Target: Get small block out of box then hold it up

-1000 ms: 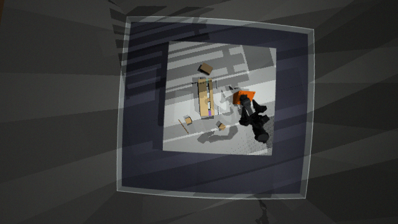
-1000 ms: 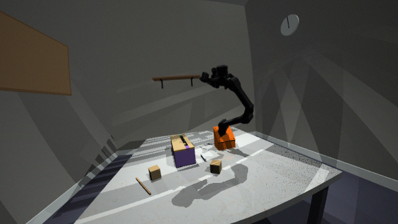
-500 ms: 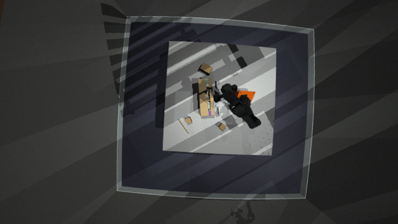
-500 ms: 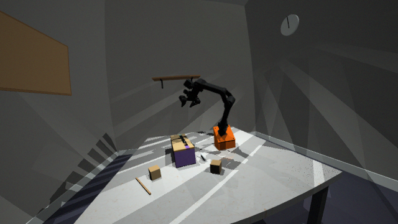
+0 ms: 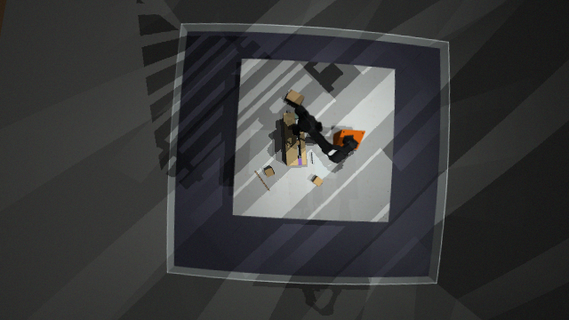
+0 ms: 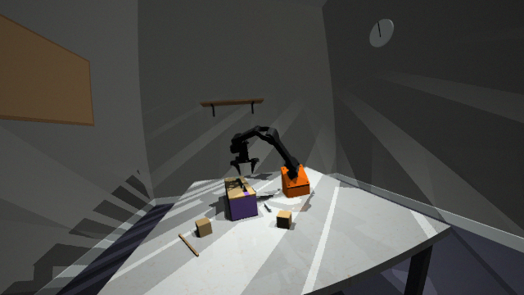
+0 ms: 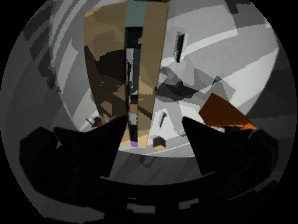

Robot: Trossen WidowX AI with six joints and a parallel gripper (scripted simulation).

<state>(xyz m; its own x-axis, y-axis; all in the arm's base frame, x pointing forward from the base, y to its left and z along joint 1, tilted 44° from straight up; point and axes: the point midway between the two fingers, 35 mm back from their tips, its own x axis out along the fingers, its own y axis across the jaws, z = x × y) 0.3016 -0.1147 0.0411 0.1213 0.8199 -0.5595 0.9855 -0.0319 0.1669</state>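
Now: gripper tip 30 mm short of the box, 20 mm to the right of it and 120 mm above it. Round my gripper tip: thin wooden stick 340 mm ahead, 330 mm to the left, 180 mm below; tan block 40 mm ahead, 50 mm to the left, 90 mm below.
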